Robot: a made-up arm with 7 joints.
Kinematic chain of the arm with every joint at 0, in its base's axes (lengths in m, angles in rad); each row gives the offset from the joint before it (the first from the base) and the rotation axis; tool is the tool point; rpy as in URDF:
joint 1: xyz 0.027 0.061 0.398 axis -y
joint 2: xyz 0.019 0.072 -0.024 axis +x
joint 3: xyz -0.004 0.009 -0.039 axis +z
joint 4: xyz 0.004 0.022 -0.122 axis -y
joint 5: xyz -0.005 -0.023 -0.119 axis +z
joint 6: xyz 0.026 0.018 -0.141 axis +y
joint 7: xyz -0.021 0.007 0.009 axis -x
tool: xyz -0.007 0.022 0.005 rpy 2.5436 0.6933 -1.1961
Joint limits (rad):
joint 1: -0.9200..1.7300
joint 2: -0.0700..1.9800
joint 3: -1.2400..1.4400
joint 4: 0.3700..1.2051
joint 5: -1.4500..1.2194
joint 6: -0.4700..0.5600
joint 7: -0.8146..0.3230
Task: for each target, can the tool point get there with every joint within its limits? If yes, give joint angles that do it. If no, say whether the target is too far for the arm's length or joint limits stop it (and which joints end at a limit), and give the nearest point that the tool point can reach.
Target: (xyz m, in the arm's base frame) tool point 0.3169 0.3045 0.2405
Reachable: yes | joints 0.2607 0.9039 -0.3892 1.0535 -1.0416 -0.3571 -0.5411
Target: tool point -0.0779 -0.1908 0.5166
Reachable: no: joint limits stop it (at a limit: joint 1, joint 2, joint 4, joint 6) | nearest point 0.2228 -0.0984 0.5249 | short by 0.315 m
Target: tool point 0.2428 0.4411 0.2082
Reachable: yes | joints 0.3529 0.6583 0.3580 0.5974 -0.2117 -0.1735 0.0863
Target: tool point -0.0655 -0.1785 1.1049
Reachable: no: too far | nearest point 0.2166 0.0153 0.6904 | short by 0.538 m
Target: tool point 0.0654 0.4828 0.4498
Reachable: yes | joints 1.3179 0.9635 1.1617 0.8924 -0.3387 0.4639 -0.4962
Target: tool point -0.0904 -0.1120 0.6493
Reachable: no: joint limits stop it (at a limit: joint 1, joint 2, joint 4, joint 6) | nearest point 0.2127 -0.0447 0.6121 | short by 0.313 m
